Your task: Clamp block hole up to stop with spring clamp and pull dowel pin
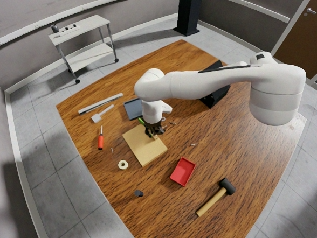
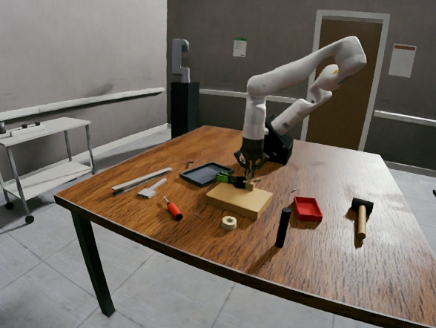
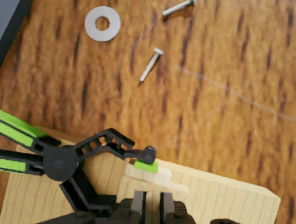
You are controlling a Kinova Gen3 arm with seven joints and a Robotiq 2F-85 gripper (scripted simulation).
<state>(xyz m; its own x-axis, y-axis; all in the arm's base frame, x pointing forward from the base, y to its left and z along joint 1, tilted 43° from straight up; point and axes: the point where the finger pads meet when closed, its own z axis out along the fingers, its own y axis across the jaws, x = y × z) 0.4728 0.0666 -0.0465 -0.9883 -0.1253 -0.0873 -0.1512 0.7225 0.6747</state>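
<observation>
Now: hand 2 cm above the pale dowel pin. Also, from my hand: wooden block 5 cm below; then bench board 5 cm ahead, 1 cm to the right, 7 cm below; then red bin 23 cm to the left, 9 cm below.
</observation>
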